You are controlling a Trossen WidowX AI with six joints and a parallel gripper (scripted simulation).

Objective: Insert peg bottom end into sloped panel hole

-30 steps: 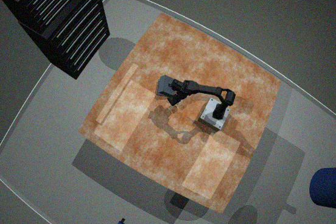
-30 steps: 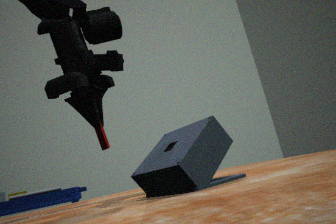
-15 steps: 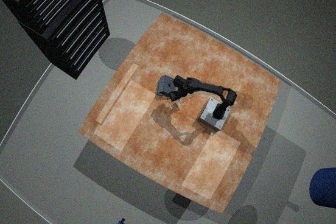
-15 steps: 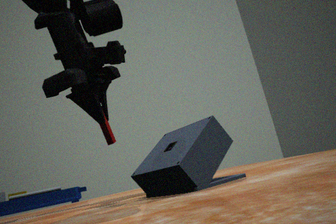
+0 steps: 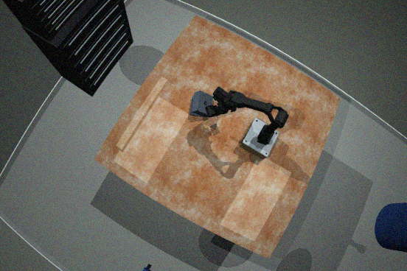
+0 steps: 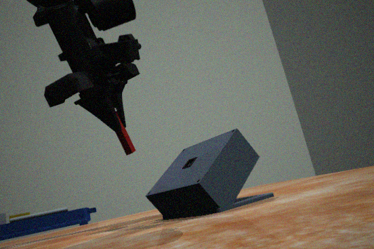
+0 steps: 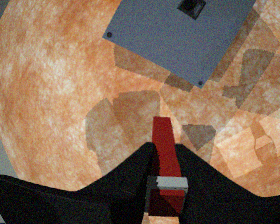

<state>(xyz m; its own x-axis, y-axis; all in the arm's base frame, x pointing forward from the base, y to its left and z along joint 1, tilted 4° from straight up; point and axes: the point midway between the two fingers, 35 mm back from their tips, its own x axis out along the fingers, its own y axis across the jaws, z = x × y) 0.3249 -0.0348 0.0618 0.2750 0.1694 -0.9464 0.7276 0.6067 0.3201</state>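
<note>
Right now my gripper tip is 100 mm above the blue-grey sloped panel block, 90 mm short of it and 70 mm to the left of it. The rest, counted from my gripper tip: red peg (10 mm behind, 10 mm above).
</note>
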